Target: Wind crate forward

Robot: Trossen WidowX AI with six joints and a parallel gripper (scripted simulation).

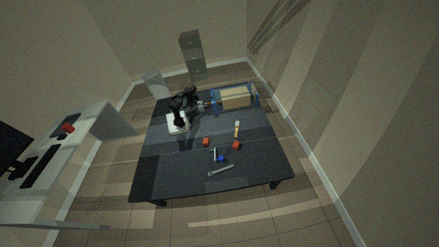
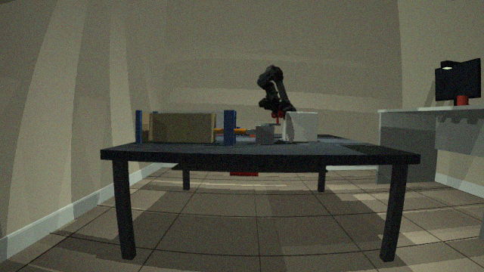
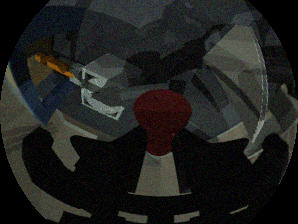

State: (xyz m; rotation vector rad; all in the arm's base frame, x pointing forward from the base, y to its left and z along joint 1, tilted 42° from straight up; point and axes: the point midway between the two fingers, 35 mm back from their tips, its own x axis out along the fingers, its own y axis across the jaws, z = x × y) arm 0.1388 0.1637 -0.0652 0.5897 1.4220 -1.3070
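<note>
The crank arm lies 40 mm ahead of my gripper tip, 30 mm below it and 10 mm to the left of it. From my gripper tip the other things lie so: grey winch (100 mm below, 70 mm ahead, 40 mm to the left); then red knob (10 mm to the right, 10 mm ahead); then blue frame (250 mm ahead, 30 mm below, 20 mm to the left).
</note>
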